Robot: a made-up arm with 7 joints.
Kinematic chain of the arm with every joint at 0, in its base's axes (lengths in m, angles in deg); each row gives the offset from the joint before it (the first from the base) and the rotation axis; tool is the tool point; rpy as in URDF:
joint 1: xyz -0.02 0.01 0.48 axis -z
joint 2: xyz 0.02 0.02 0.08 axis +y
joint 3: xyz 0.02 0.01 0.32 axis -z
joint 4: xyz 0 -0.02 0.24 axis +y
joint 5: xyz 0 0.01 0.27 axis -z
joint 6: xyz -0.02 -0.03 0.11 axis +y
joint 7: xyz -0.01 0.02 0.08 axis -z
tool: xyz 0 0 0 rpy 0 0 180
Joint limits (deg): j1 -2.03..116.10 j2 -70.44..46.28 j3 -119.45..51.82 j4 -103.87..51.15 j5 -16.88..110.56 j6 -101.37..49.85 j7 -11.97..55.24
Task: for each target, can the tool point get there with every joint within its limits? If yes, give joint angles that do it. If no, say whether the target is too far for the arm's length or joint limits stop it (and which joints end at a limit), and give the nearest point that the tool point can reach.
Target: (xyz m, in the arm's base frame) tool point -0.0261 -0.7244 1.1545
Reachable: yes | joints 96.20 34.36 11.62 32.00 100.83 -70.80 46.95
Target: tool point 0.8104 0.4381 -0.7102
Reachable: no: too far | nearest point 0.3969 0.4442 0.3369 | short by 1.126 m
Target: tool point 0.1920 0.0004 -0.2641
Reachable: no: joint limits stop it (at a limit: joint 1, joint 2, joint 4) | nearest point 0.2868 0.3855 0.3254 | short by 0.711 m
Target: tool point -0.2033 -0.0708 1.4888
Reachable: yes | joints 53.78 5.92 -57.10 -35.94 72.64 -8.95 8.27
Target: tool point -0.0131 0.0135 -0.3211
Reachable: no: joint limits stop it (at a limit: joint 1, joint 2, joint 4) | nearest point 0.2033 0.4252 0.3207 | short by 0.793 m
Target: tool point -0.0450 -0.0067 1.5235
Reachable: yes | joints 61.89 -14.71 35.44 31.95 79.24 -46.87 0.15
